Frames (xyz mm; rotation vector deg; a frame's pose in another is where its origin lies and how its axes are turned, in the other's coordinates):
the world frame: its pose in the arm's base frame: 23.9 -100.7 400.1 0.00 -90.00 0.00
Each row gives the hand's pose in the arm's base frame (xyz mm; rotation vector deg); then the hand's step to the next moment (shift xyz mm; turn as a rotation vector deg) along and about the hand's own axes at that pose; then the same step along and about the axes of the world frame.
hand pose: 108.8 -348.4 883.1 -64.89 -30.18 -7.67
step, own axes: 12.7 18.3 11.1 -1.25 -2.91 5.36
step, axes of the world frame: -5.7 19.8 -14.0 3.52 3.31 3.92
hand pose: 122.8 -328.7 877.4 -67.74 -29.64 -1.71
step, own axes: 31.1 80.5 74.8 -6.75 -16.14 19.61
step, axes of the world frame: -37.2 105.5 -23.0 16.82 9.41 17.86
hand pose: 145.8 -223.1 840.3 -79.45 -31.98 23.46
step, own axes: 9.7 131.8 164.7 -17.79 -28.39 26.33
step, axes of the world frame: -114.2 157.1 82.8 28.10 6.59 31.35
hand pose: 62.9 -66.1 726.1 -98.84 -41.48 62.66
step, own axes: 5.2 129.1 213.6 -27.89 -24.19 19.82
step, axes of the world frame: -155.8 38.8 191.1 28.84 -6.02 29.79
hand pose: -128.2 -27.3 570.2 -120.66 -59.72 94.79
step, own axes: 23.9 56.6 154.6 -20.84 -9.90 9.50
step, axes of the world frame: -100.1 -57.3 119.9 18.27 -9.12 14.33
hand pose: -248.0 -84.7 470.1 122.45 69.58 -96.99
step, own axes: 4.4 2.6 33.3 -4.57 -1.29 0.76
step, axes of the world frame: -16.3 -18.6 22.9 4.16 -1.83 1.57
